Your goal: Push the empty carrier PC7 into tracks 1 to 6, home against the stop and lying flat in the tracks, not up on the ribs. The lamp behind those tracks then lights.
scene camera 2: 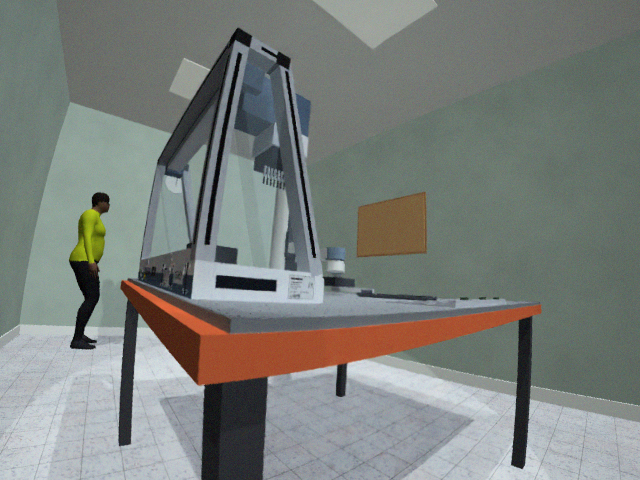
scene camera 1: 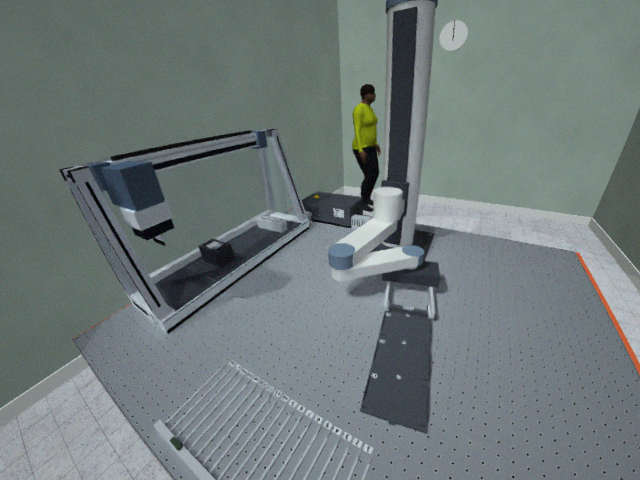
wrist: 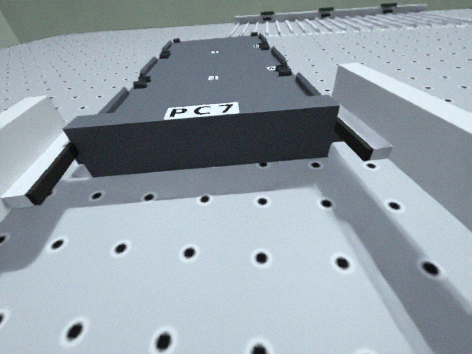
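Pixels of known places: gripper, fingertip midpoint: (scene camera 2: 367,290) (scene camera 1: 408,312) (wrist: 202,101); arm's base at its link origin: (scene camera 1: 395,243).
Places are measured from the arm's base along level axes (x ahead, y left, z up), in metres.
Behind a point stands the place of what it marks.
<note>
The carrier PC7 (scene camera 1: 400,356) {y 0.186, x 0.589, z 0.024 m} (scene camera 2: 398,296) {y 0.130, x 0.639, z 0.024 m} (wrist: 215,90) {y 0.174, x 0.513, z 0.024 m} is a long, flat, dark grey tray lying on the table, its labelled end towards the wrist camera. My gripper (scene camera 1: 409,312) {y 0.166, x 0.447, z 0.041 m} (wrist: 202,101) {y 0.166, x 0.447, z 0.041 m} is shut on this end, one dark-padded finger against each side. The ribbed tracks (scene camera 1: 268,413) (wrist: 305,27) lie apart from the carrier, beyond and to the right in the wrist view. The stop bar (scene camera 1: 195,463) {y -0.074, x 1.006, z 0.029 m} (wrist: 295,16) {y 0.069, x 1.001, z 0.022 m} runs behind them. Three lamps stand on it in the wrist view, including the left one (wrist: 267,14) {y 0.135, x 1.002, z 0.030 m}; they look dark green. The finger tips are too small to tell in scene camera 2.
A gantry frame (scene camera 1: 191,304) {y -0.450, x 0.748, z 0.052 m} (scene camera 2: 289,170) {y -0.553, x 0.850, z 0.258 m} with a blue and white head (scene camera 1: 135,186) {y -0.465, x 0.758, z 0.452 m} stands left of the arm in scene camera 1, a small black box (scene camera 1: 217,251) {y -0.520, x 0.557, z 0.133 m} on its deck. A dark case (scene camera 1: 330,207) {y -0.363, x -0.035, z 0.113 m} is behind. A person in yellow (scene camera 1: 366,126) (scene camera 2: 88,237) stands beyond the table.
</note>
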